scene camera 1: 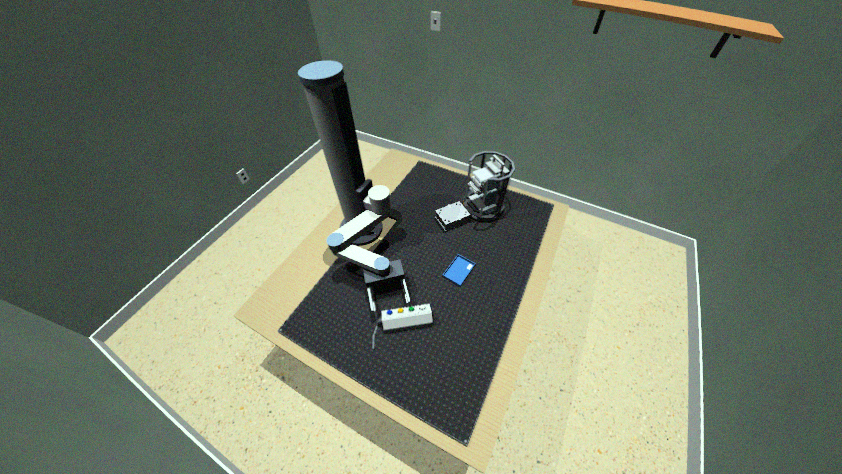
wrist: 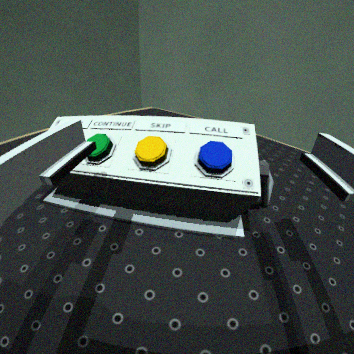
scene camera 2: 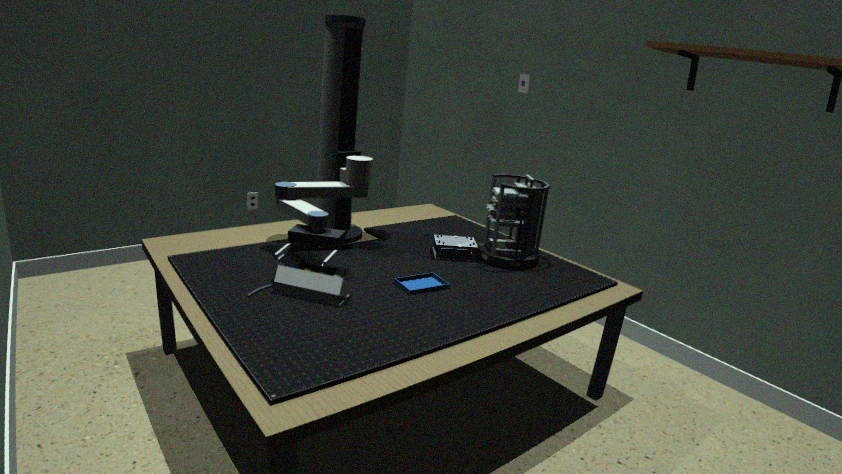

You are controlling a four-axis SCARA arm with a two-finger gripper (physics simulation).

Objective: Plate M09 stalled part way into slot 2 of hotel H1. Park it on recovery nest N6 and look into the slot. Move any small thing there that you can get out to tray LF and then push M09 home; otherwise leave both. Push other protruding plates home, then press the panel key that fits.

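Places are measured from the arm's base along level axes (x ahead, y left, z up), in metres.
Pixels of known places: gripper, between the fingertips: (scene camera 1: 391, 306) (wrist: 200, 135) (scene camera 2: 299, 261).
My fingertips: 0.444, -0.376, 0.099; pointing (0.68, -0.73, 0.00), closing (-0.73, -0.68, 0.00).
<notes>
Behind a point stands the place of what it marks, as x, y, z.
My gripper (scene camera 1: 390, 306) @(0.444, -0.375, 0.099) (scene camera 2: 301, 262) @(0.444, -0.375, 0.099) (wrist: 200, 135) @(0.444, -0.375, 0.099) is open and empty, its fingers spread near the panel. The white key panel (scene camera 1: 406, 319) @(0.530, -0.391, 0.083) (scene camera 2: 307, 282) @(0.539, -0.395, 0.067) (wrist: 185, 172) @(0.455, -0.375, 0.068) shows a green CONTINUE key (wrist: 100, 145) @(0.517, -0.336, 0.081), a yellow SKIP key (wrist: 151, 148) @(0.481, -0.364, 0.081) and a blue CALL key (wrist: 215, 154) @(0.443, -0.393, 0.081). The left finger in the wrist view partly covers the green key and hides the panel's far left. The round hotel (scene camera 1: 503, 191) @(0.678, 0.397, 0.253) (scene camera 2: 533, 217) @(0.685, 0.455, 0.221) holds several pale plates; slots and labels are unreadable. A low block with a pale, dotted top (scene camera 1: 452, 213) @(0.447, 0.288, 0.073) (scene camera 2: 454, 242) @(0.458, 0.279, 0.073) stands beside it. The blue tray (scene camera 1: 457, 270) @(0.616, -0.015, 0.016) (scene camera 2: 421, 284) @(0.618, -0.008, 0.015) has a small white patch.
The arm's dark column (scene camera 1: 329, 135) @(0.029, -0.069, 0.670) (scene camera 2: 340, 100) @(0.065, -0.035, 0.572) stands at the table's back left. A cable (scene camera 1: 374, 335) @(0.423, -0.502, 0.018) (scene camera 2: 259, 289) @(0.427, -0.507, 0.018) runs from the panel's end. The black perforated mat (scene camera 1: 436, 376) @(0.747, -0.528, 0.013) (scene camera 2: 282, 359) @(0.821, -0.607, 0.013) lies on the wooden table. An orange-brown shelf (scene camera 1: 677, 18) (scene camera 2: 748, 55) is on the wall.
</notes>
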